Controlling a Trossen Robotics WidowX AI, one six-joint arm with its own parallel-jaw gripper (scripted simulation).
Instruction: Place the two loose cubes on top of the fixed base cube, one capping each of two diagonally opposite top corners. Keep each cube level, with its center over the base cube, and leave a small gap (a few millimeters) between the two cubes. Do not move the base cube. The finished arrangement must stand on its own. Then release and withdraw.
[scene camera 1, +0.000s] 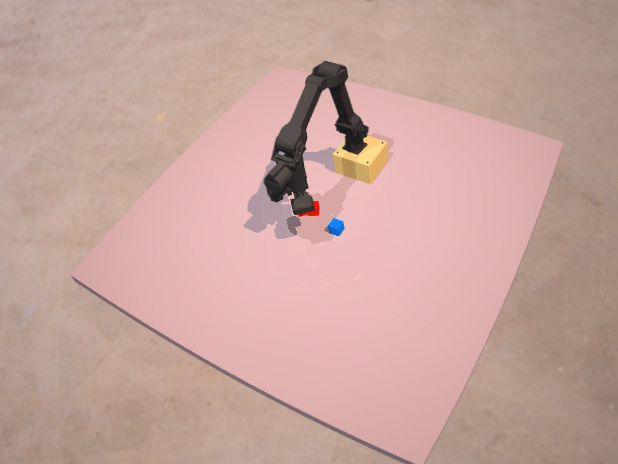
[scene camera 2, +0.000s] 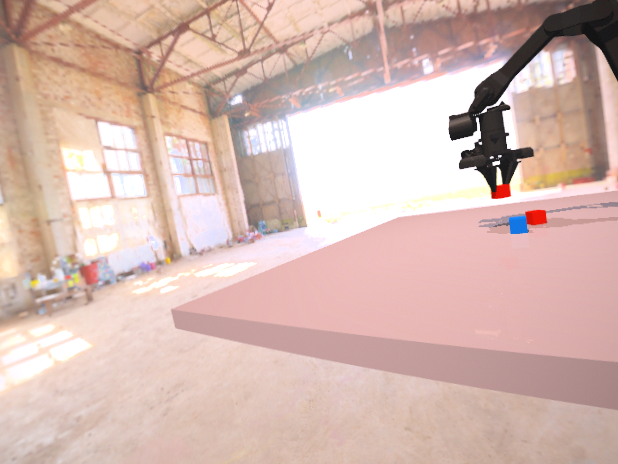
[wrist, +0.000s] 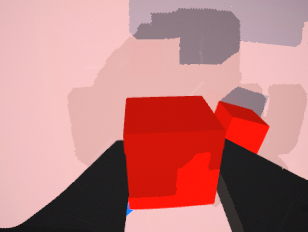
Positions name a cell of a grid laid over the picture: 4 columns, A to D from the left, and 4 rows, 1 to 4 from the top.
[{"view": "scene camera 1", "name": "my gripper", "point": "B2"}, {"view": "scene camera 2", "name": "my gripper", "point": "D2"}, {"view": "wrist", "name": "my gripper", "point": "C3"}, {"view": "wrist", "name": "red cube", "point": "C3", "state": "held by my gripper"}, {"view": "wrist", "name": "red cube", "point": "D3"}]
